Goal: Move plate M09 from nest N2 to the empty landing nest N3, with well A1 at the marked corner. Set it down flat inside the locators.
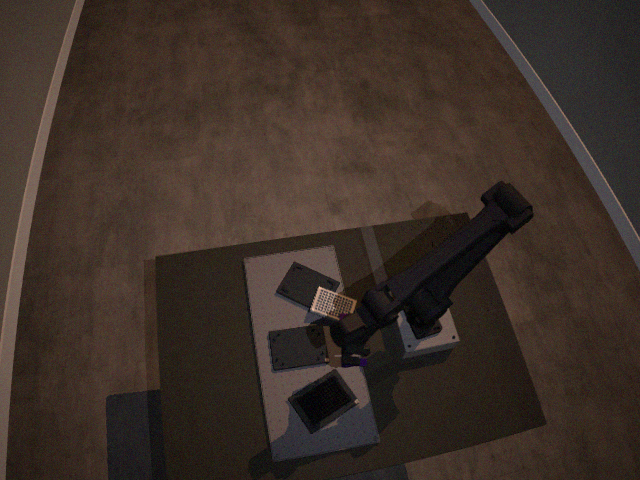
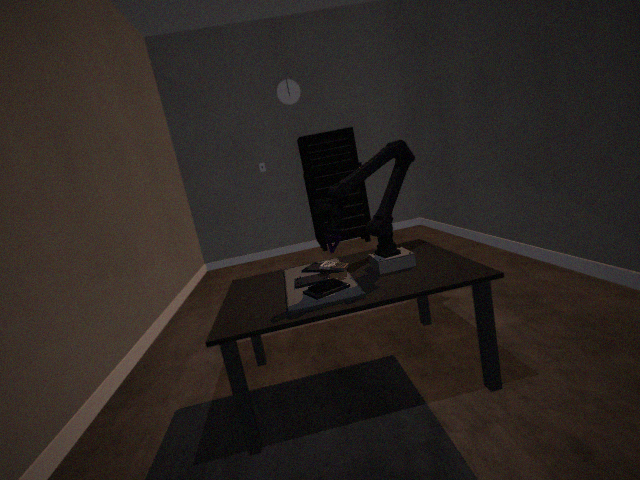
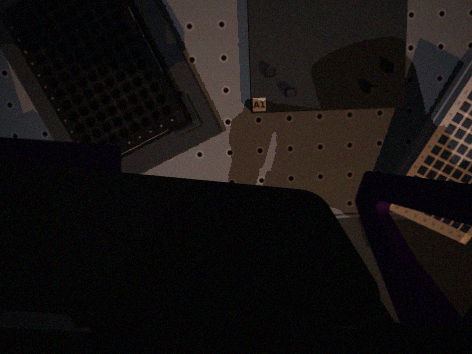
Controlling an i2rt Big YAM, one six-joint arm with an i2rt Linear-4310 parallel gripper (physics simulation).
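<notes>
A grey perforated board [image 1: 263, 289] [image 2: 295, 305] [image 3: 213, 41] carries three dark nests. The far nest [image 1: 299, 281] has a white well plate [image 1: 333, 302] [image 2: 333, 264] [image 3: 453, 146] lying askew over its right corner. The middle nest [image 1: 294, 349] [image 3: 324, 49] is empty and has an A1 label [image 3: 259, 104] at one corner. The near nest holds a black well plate [image 1: 323, 399] [image 2: 325, 288] [image 3: 102, 76]. I cannot read which plate is M09. My gripper [image 1: 353, 360] [image 2: 330, 247] [image 3: 245, 175] is open and empty. It hangs above the board just right of the middle nest.
The board lies on a dark table [image 1: 207, 335] [image 2: 444, 273]. The arm's white base block [image 1: 447, 335] [image 2: 395, 262] stands to the right of the board. A tall dark rack [image 2: 325, 154] stands behind the table near the wall. A dark rug [image 2: 320, 429] lies on the floor.
</notes>
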